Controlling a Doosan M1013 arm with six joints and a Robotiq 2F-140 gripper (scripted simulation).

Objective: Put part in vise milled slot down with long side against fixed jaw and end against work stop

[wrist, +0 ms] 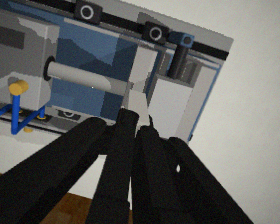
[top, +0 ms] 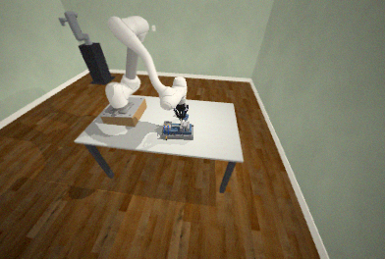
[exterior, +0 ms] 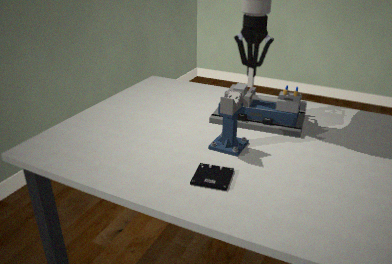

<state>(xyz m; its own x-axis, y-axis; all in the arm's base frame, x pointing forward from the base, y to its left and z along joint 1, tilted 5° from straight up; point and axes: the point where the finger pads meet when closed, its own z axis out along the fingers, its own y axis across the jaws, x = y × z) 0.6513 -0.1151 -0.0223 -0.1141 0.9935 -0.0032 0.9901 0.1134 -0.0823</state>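
Now: the part 30 mm ahead of my hand and 60 mm below it. The rest, counted from my hand: cylinder rod (50 mm behind, 10 mm to the right, 70 mm below); fixed jaw (60 mm ahead, 10 mm to the left, 70 mm below); work stop (30 mm ahead, 50 mm to the left, 60 mm below).
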